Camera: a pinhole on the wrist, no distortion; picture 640 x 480 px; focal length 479.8 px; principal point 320.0 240.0 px. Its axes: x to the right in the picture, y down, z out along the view. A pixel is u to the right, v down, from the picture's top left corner.
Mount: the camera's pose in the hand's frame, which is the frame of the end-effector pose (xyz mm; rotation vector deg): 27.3 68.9 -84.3 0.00 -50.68 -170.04
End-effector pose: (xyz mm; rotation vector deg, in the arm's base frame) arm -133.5 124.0 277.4 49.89 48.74 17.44
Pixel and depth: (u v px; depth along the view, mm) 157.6 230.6 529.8
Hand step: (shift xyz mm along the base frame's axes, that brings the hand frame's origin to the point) 430.2 154.2 308.1
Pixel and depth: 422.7 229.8 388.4
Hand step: 167.9 15.2 335.7
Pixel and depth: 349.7 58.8 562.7
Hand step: 242.4 185.9 535.1
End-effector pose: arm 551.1 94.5 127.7 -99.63 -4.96 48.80
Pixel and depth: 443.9 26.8 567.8
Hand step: -455.8 -65.6 -461.5
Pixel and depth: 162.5 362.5 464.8
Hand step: -162.9 298.9 -323.2
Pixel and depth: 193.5 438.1 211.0
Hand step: -59.3 111.2 -153.4
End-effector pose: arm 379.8 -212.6 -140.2 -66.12 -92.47 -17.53
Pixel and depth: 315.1 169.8 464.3
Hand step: 142.2 386.4 -216.0
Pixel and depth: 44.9 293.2 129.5
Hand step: 90.2 138.8 28.2
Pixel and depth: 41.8 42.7 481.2
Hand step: 294.5 548.1 -8.6
